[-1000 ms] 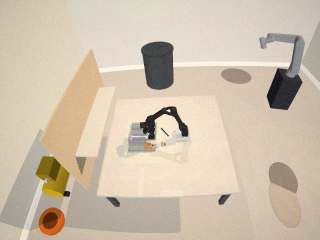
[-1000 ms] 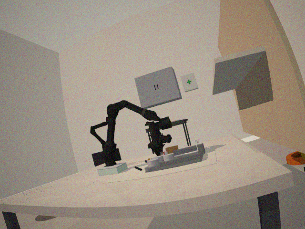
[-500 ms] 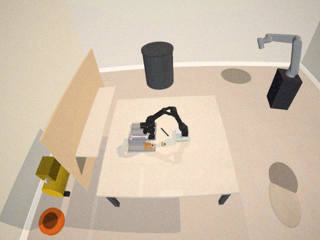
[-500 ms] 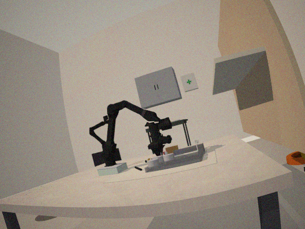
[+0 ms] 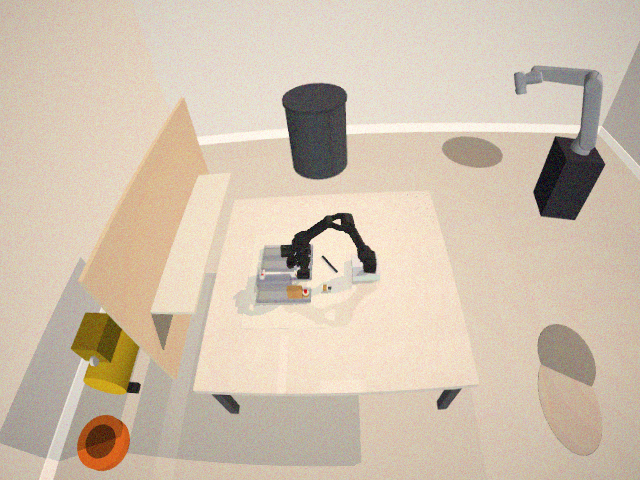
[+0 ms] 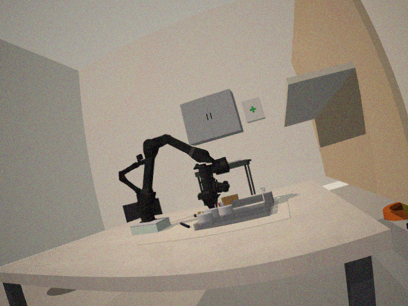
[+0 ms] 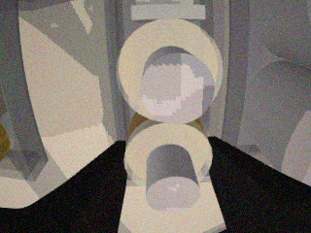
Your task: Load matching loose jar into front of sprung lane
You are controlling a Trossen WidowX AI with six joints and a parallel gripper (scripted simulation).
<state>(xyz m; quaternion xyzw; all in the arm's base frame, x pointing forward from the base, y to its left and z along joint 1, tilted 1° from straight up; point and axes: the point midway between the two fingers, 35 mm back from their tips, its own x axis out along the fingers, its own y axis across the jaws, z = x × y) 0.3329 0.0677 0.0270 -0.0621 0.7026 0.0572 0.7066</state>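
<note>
The brown box lies 3 cm ahead of my gripper tip, 13 cm to the left of it and 1 cm above it. The rest, counted from my gripper tip: small jar: 13 cm behind, 7 cm to the left, 1 cm below; then black stick: 11 cm behind, 10 cm to the right, 2 cm below; then grey lane unit: 14 cm ahead, 5 cm to the left, 1 cm below.
</note>
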